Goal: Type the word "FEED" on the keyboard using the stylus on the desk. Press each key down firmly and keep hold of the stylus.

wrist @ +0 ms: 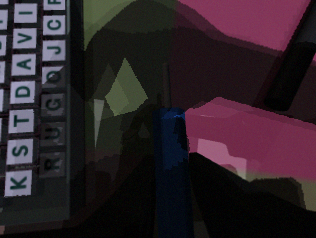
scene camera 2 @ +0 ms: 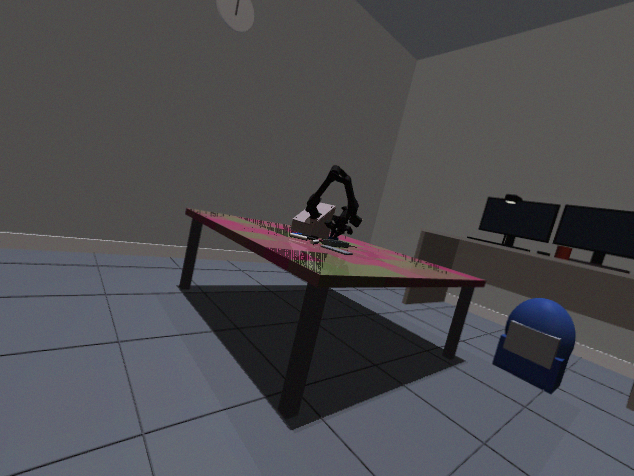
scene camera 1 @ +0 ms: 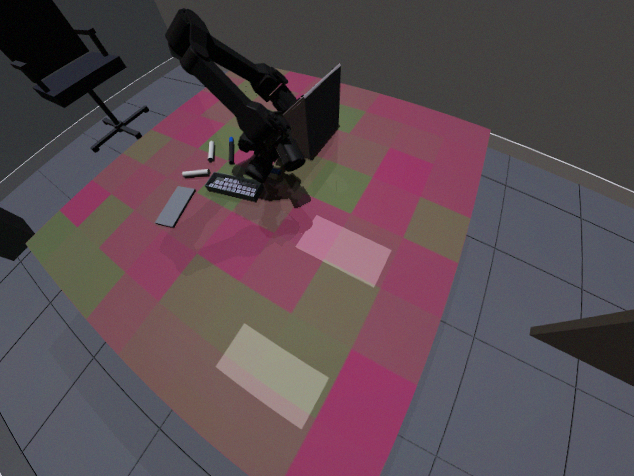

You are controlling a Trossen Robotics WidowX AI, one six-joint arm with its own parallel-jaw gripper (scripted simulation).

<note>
I see my gripper and a grey slab.
My gripper shows as well in the wrist view.
</note>
